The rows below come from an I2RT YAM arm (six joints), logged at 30 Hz.
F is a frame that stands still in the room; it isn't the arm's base.
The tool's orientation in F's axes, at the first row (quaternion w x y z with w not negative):
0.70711, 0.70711, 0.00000, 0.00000
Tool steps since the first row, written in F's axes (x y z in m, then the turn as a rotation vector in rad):
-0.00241, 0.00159, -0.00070, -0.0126, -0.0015, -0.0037
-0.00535, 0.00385, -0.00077, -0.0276, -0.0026, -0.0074
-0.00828, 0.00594, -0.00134, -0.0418, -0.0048, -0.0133
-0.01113, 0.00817, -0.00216, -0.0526, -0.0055, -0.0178
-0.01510, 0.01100, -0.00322, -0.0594, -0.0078, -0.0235
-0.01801, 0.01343, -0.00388, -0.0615, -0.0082, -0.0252
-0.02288, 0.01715, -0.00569, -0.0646, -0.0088, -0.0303
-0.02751, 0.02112, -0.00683, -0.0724, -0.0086, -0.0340
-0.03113, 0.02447, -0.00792, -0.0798, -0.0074, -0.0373
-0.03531, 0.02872, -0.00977, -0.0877, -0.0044, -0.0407
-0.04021, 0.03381, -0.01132, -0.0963, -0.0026, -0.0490
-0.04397, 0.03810, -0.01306, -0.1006, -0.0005, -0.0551
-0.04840, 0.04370, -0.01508, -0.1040, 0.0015, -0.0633
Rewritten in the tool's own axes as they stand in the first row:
-0.00241, -0.00070, -0.00159, -0.0126, -0.0037, 0.0015
-0.00535, -0.00077, -0.00385, -0.0276, -0.0074, 0.0026
-0.00828, -0.00134, -0.00594, -0.0418, -0.0133, 0.0048
-0.01113, -0.00216, -0.00817, -0.0526, -0.0178, 0.0055
-0.01510, -0.00322, -0.01100, -0.0594, -0.0235, 0.0078
-0.01801, -0.00388, -0.01343, -0.0615, -0.0252, 0.0082
-0.02288, -0.00569, -0.01715, -0.0646, -0.0303, 0.0088
-0.02751, -0.00683, -0.02112, -0.0724, -0.0340, 0.0086
-0.03113, -0.00792, -0.02447, -0.0798, -0.0373, 0.0074
-0.03531, -0.00977, -0.02872, -0.0877, -0.0407, 0.0044
-0.04021, -0.01132, -0.03381, -0.0963, -0.0490, 0.0026
-0.04397, -0.01306, -0.03810, -0.1006, -0.0551, 0.0005
-0.04840, -0.01508, -0.04370, -0.1040, -0.0633, -0.0015

